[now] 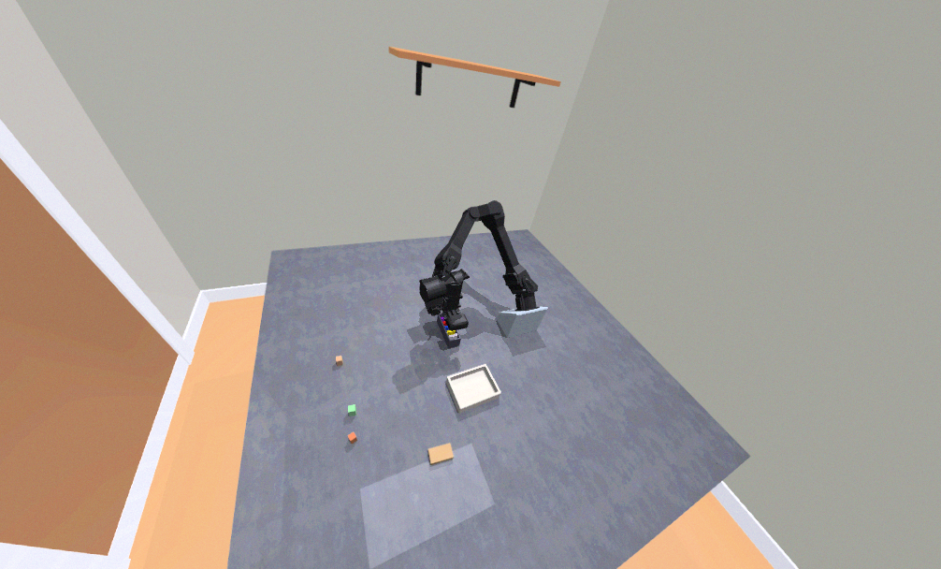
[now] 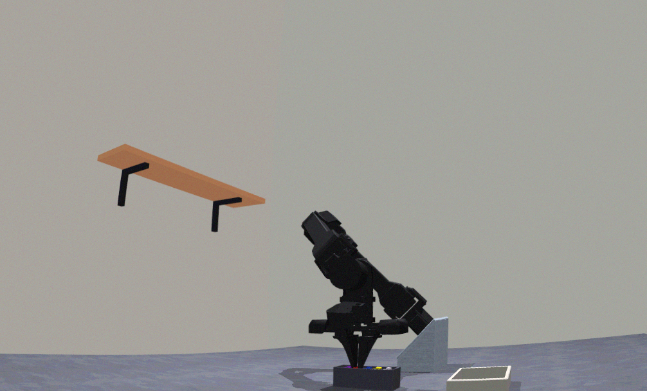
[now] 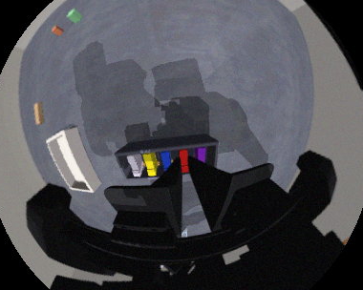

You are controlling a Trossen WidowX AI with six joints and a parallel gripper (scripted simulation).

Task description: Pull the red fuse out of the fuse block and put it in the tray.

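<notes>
The blue fuse lies 20 mm to the left of my gripper tip and 10 mm below it. Round my gripper tip: yellow fuse (40 mm to the left, 10 mm below); red fuse (10 mm below); purple fuse (20 mm to the right, 10 mm below).
</notes>
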